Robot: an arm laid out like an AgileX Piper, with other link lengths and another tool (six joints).
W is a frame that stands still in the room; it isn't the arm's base.
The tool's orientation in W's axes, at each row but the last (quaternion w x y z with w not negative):
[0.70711 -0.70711 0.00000 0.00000]
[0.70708 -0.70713 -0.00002 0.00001]
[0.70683 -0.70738 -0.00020 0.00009]
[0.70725 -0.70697 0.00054 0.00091]
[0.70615 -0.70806 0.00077 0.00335]
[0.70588 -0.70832 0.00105 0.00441]
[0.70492 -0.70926 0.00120 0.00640]
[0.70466 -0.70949 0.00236 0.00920]
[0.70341 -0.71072 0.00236 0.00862]
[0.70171 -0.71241 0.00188 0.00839]
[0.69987 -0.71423 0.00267 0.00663]
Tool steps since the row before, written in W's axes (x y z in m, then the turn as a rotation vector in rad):
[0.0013 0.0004 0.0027 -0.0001 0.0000 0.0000]
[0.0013 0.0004 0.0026 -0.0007 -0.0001 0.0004]
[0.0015 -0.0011 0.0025 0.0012 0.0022 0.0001]
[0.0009 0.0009 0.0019 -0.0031 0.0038 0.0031]
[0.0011 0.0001 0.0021 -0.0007 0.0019 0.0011]
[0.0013 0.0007 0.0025 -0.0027 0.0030 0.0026]
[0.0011 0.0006 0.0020 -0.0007 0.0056 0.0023]
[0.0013 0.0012 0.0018 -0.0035 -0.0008 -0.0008]
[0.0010 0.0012 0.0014 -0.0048 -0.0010 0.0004]
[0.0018 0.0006 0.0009 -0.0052 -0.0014 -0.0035]
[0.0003 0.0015 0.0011 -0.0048 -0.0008 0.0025]
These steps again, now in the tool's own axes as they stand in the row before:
[0.0013 -0.0027 0.0004 -0.0001 0.0000 0.0000]
[0.0013 -0.0026 0.0004 -0.0007 -0.0004 -0.0001]
[0.0015 -0.0025 -0.0011 0.0012 -0.0001 0.0022]
[0.0009 -0.0019 0.0009 -0.0031 -0.0031 0.0038]
[0.0011 -0.0021 0.0001 -0.0007 -0.0011 0.0019]
[0.0013 -0.0025 0.0007 -0.0027 -0.0026 0.0030]
[0.0011 -0.0020 0.0006 -0.0007 -0.0023 0.0056]
[0.0013 -0.0018 0.0012 -0.0035 0.0009 -0.0008]
[0.0010 -0.0014 0.0012 -0.0048 -0.0003 -0.0010]
[0.0018 -0.0009 0.0006 -0.0052 0.0036 -0.0013]
[0.0003 -0.0011 0.0015 -0.0048 -0.0024 -0.0008]

